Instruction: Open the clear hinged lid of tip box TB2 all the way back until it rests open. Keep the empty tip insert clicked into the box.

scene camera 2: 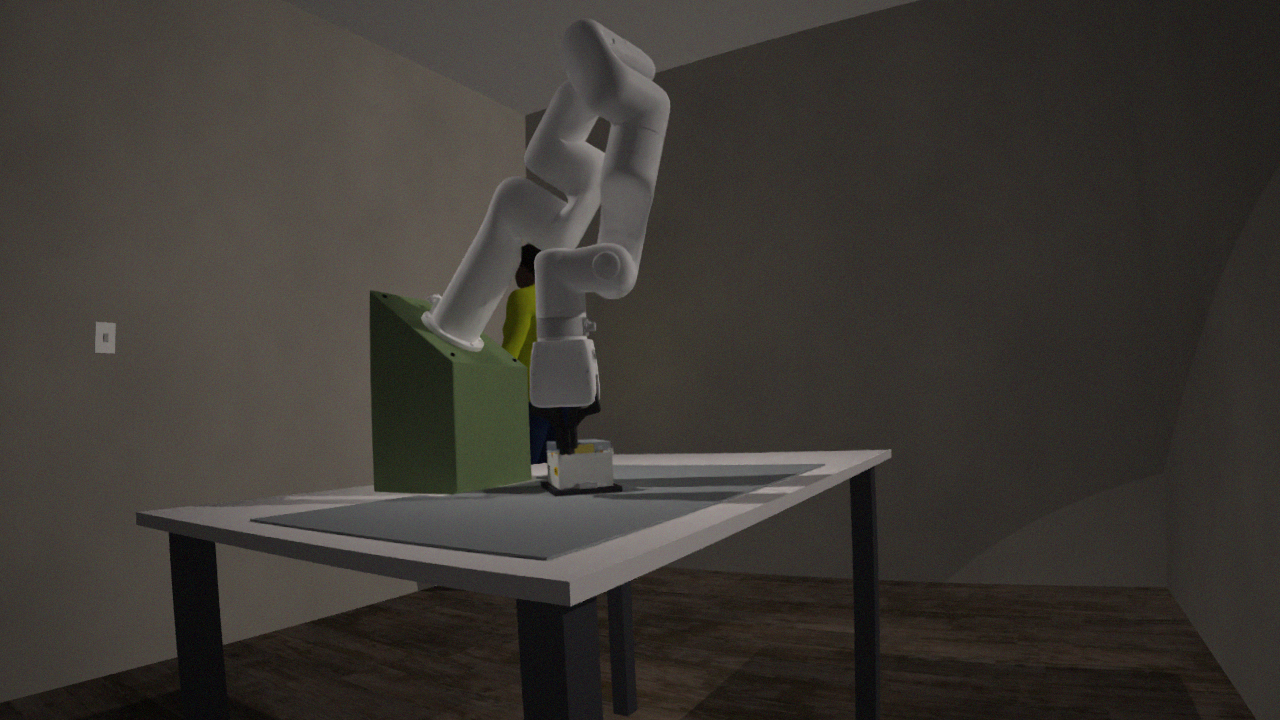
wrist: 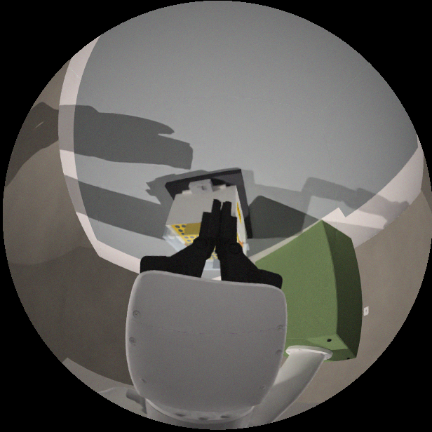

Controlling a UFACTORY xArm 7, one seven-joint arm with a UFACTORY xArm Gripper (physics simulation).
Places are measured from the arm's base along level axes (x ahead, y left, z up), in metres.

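Pixels of known places: gripper, fingertip midpoint: [scene camera 2: 567, 453]; arm's base, link origin: [scene camera 2: 451, 333].
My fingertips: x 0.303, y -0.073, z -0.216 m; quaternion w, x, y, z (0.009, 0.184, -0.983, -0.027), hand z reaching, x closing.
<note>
For each thing: its top centre in the pictures, then the offset to it from my fingertips. "spot": a spot on its surface instead. Level surfaces: height alone.
- Tip box TB2, top centre: [scene camera 2: 577, 441] dy +0.077, dx -0.034, dz +0.015 m
- black base, surface spot: [scene camera 2: 586, 490] spot: dy +0.019, dx +0.018, dz -0.057 m
- yellow tip insert, top centre: [scene camera 2: 577, 443] dy +0.077, dx -0.034, dz +0.012 m
- lid, surface spot: [scene camera 2: 601, 443] spot: dy +0.054, dx +0.027, dz +0.012 m
- grey mat, surface height: dz -0.063 m
Tip box TB2 [scene camera 2: 590, 471] [wrist: 192, 210], a small whitish box, sits upright on a black base [scene camera 2: 586, 490] [wrist: 245, 202]. Part of the yellow tip insert [scene camera 2: 584, 448] [wrist: 193, 229] with dark holes shows at the box top. Pale bluish clear plastic, which looks like the lid [scene camera 2: 601, 443] [wrist: 213, 265], shows along the top and the arm-side edge of the box; its exact angle cannot be told. My gripper [scene camera 2: 566, 451] [wrist: 219, 210] is shut and empty, pointing down at the box. Its fingertips overlap the box in both views and hide part of the insert and lid; contact cannot be told.
A green slanted block [scene camera 2: 490, 425] [wrist: 305, 285] carries the arm's base beside the box. The box's base rests on a grey mat [scene camera 2: 465, 528] [wrist: 240, 90] on the white table [scene camera 2: 572, 586]. A person in a yellow top [scene camera 2: 519, 326] stands behind the arm.
</note>
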